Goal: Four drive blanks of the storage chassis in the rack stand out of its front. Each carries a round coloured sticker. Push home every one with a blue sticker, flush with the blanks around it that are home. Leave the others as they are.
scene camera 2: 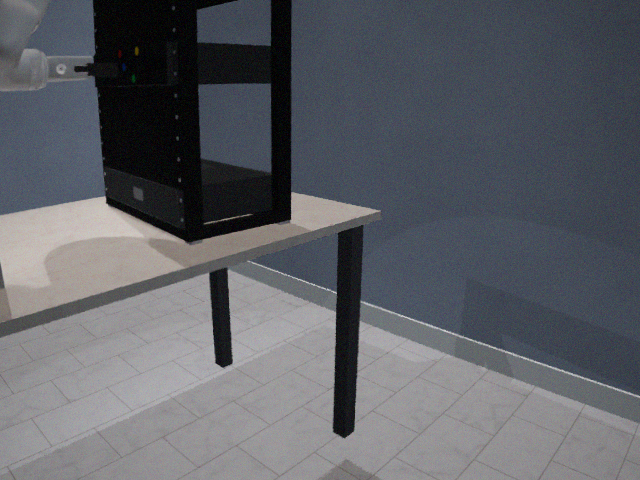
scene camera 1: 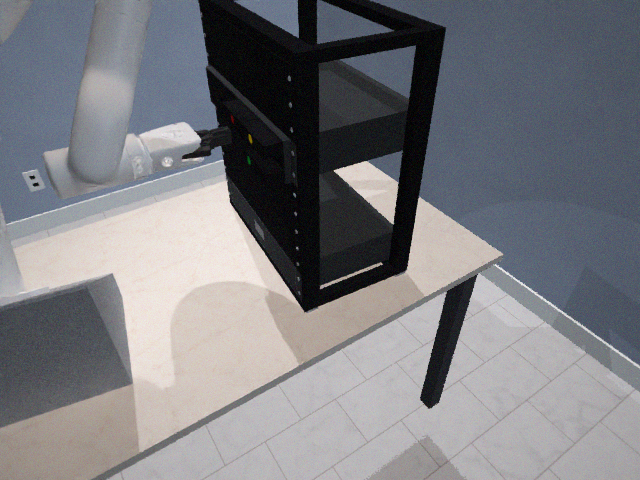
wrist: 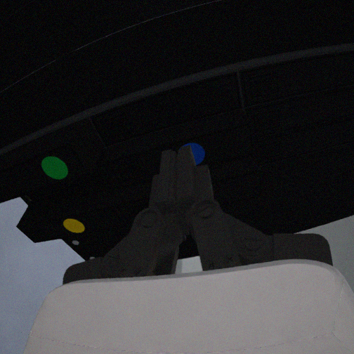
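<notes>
The storage chassis (scene camera 1: 288, 162) (scene camera 2: 171, 63) is dark, in the black rack (scene camera 1: 308, 206) (scene camera 2: 192, 134). A blue sticker (scene camera 2: 124, 67) (wrist: 199, 154) shows beside my fingertips, partly covered by them in the wrist view; it does not show in scene camera 1. A red sticker (scene camera 1: 232, 119) (scene camera 2: 119, 53), a yellow sticker (scene camera 1: 250, 138) (scene camera 2: 136, 51) (wrist: 74, 225) and a green sticker (scene camera 1: 248, 160) (scene camera 2: 133, 78) (wrist: 54, 167) also show. My gripper (scene camera 1: 229, 134) (scene camera 2: 116, 69) (wrist: 182, 166) is shut and empty, its tips close to the chassis front. Contact and how far each blank stands out are too dark to tell.
The rack stands on a pale table (scene camera 1: 206, 248) (scene camera 2: 31, 232). A lower unit with a light label (scene camera 1: 259, 228) (scene camera 2: 138, 193) sits at the rack's bottom. A grey box-like object (scene camera 1: 56, 351) stands at the table's left. A wall is behind.
</notes>
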